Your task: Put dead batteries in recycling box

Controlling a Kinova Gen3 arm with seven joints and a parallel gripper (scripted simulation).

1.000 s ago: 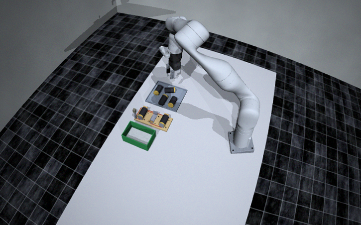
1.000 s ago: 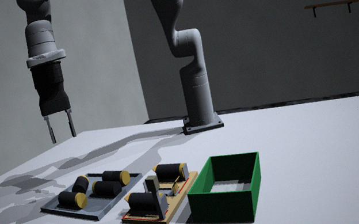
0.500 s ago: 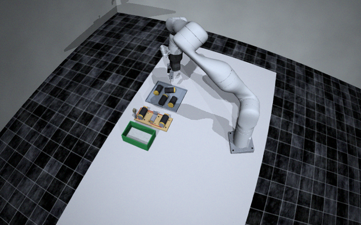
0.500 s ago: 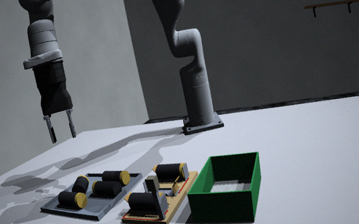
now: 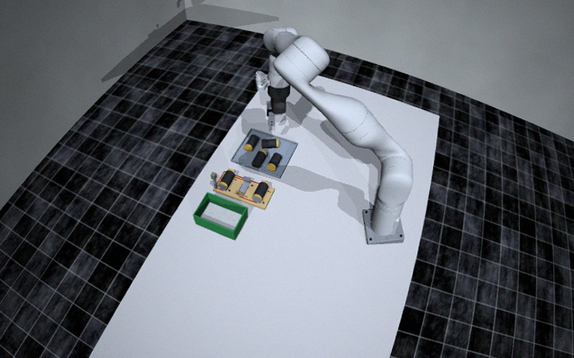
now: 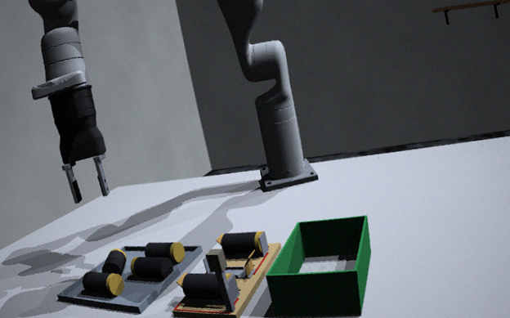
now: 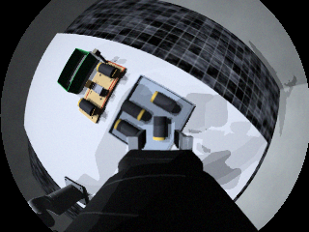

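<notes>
My hand is 40 mm to the right of the grey tray and 160 mm above it. The rest, counted from my hand: green recycling box: 10 mm ahead, 370 mm to the left, 140 mm below.
</notes>
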